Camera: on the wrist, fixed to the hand. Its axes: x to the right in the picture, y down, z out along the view.
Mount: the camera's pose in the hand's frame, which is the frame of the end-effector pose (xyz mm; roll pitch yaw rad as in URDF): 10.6 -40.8 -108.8 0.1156 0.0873 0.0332
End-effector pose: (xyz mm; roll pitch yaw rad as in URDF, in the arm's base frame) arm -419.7 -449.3 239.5 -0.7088 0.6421 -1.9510
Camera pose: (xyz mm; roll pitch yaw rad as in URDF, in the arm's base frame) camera -504.9 -388.2 188.3 -0.6216 0.7295 -1.9935
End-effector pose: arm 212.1 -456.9 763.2 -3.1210 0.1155 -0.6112
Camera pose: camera 253.2 -438.6 870.9 -3.0094 0.0288 -0.6461
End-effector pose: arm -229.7 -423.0 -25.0 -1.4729 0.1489 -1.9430
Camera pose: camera -339.7 -396.1 3.1 -1.3731 0.1898 -2.0282
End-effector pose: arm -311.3 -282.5 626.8 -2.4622 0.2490 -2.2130
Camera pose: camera -363.1 -290.6 731.1 -2.3664 0.2011 -2.2953
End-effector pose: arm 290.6 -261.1 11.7 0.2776 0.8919 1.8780
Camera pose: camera 324.8 -337.8 -69.3 0.4702 0.9646 1.9759
